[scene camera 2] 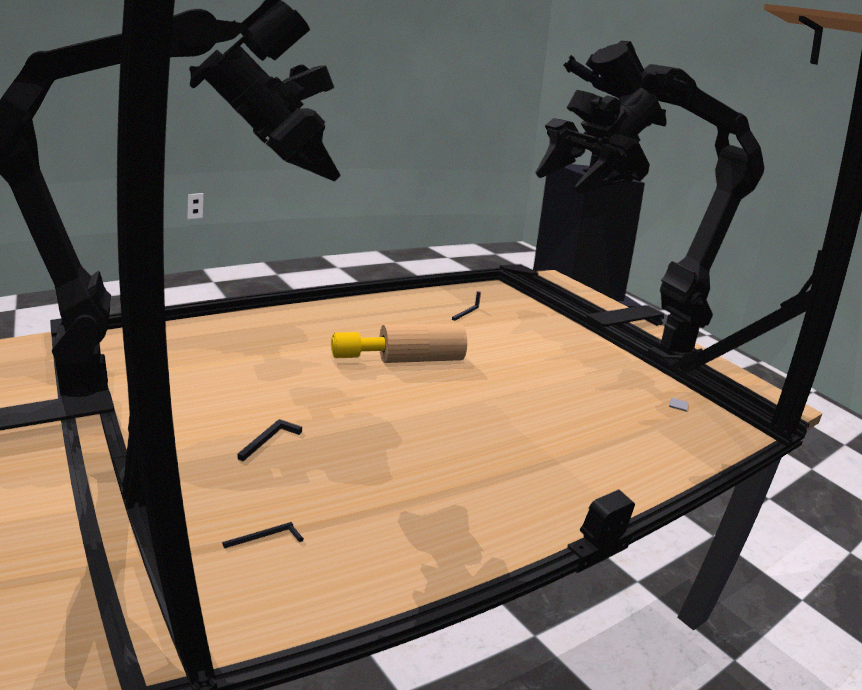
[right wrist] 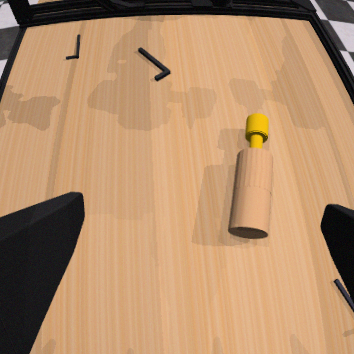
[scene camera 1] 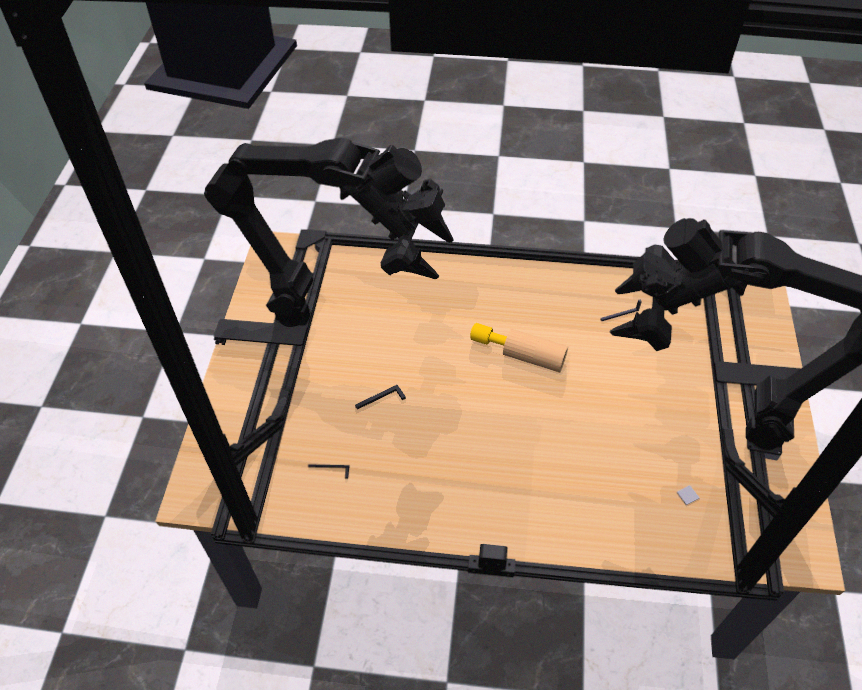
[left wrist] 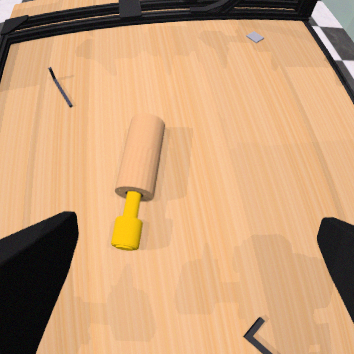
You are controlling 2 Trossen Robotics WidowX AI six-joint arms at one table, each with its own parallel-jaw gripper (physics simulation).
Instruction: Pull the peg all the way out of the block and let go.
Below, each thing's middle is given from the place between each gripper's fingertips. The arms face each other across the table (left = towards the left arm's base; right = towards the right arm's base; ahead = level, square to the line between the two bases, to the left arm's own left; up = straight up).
Labels:
Now: right hand 270 mm above the wooden cylinder block (scene camera 2: 407,342), 130 mm to the right of it and 90 mm short of it. Also, from my right hand: yellow peg (scene camera 2: 343,345) (270 mm below, 210 mm to the left, 100 mm ahead).
I see my left gripper 7 cm short of the yellow peg, 10 cm to the left of it and 27 cm above it. Round my left hand: wooden cylinder block: 6 cm ahead, 18 cm to the right, 27 cm below.

